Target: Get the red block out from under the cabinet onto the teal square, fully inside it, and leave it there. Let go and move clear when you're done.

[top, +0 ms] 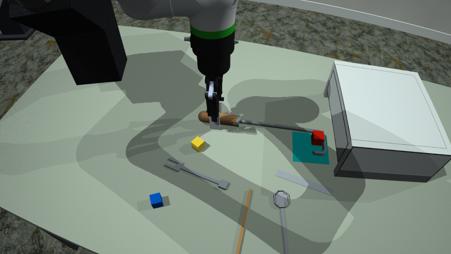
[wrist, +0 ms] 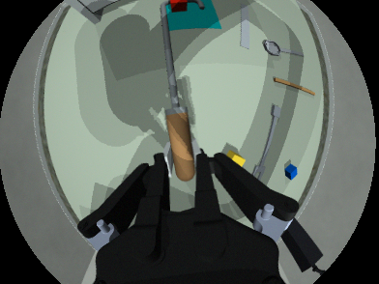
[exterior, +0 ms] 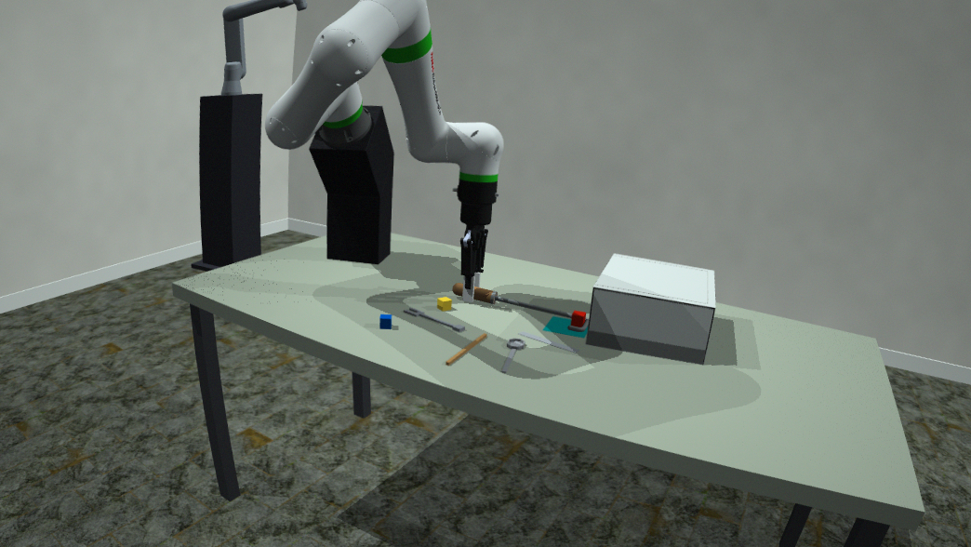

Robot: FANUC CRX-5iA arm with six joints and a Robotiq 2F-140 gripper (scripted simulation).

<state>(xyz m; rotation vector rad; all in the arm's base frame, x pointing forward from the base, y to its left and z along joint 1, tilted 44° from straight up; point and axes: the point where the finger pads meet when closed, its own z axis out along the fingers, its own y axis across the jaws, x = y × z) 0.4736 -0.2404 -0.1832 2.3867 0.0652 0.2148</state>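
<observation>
Right now the yellow cube is 40 mm behind my hand, 90 mm to the right of it and 30 mm below it. From my hand the other things lie so: teal square: 260 mm ahead, 60 mm to the right, 40 mm below; blue cube: 110 mm behind, 260 mm to the right, 30 mm below; grey fork tool: 30 mm behind, 170 mm to the right, 30 mm below.
</observation>
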